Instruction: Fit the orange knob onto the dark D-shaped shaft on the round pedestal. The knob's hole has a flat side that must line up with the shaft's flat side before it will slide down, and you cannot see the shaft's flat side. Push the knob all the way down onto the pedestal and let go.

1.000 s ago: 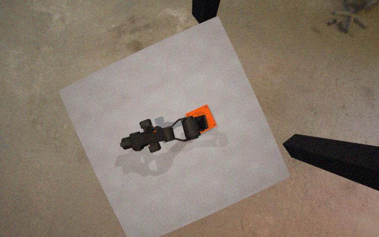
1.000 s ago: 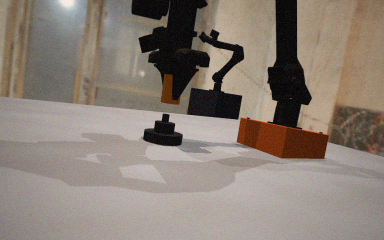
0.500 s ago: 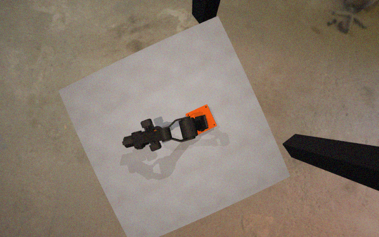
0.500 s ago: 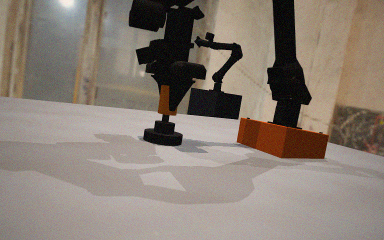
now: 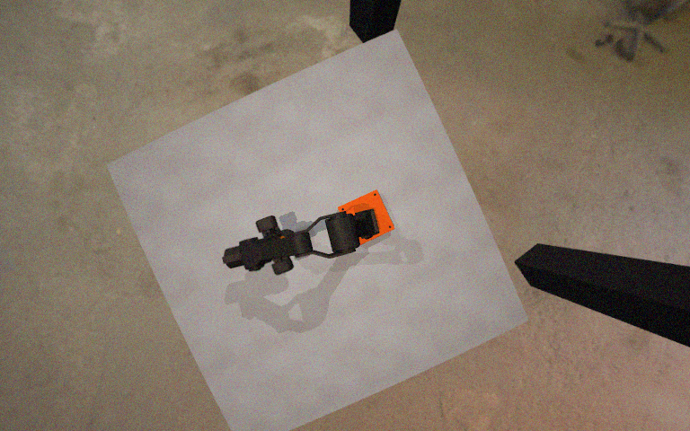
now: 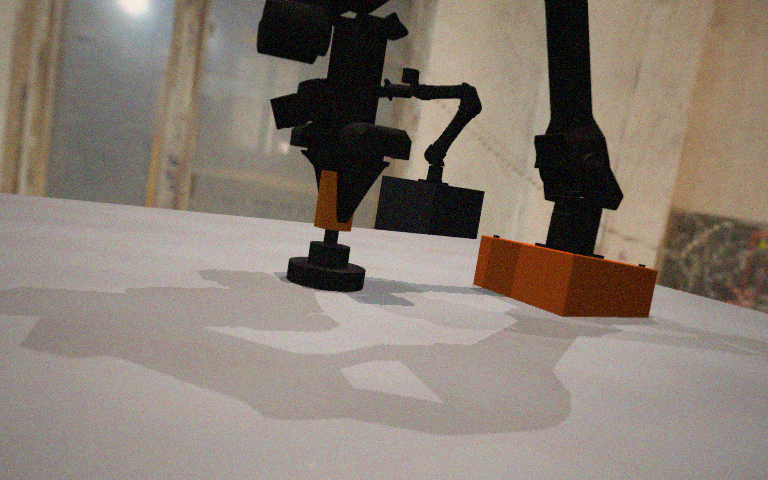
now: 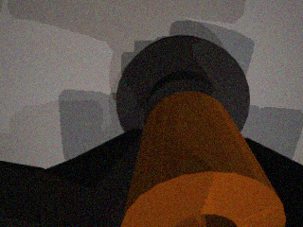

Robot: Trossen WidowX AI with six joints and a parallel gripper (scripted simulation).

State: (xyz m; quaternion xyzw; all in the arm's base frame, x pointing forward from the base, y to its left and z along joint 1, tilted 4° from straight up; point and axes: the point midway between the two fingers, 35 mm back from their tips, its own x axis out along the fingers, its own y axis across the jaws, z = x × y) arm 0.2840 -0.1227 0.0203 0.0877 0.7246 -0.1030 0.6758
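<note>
The orange knob is 2 cm above my gripper tip. The rest, counted from my gripper tip: dark round pedestal 4 cm below.
</note>
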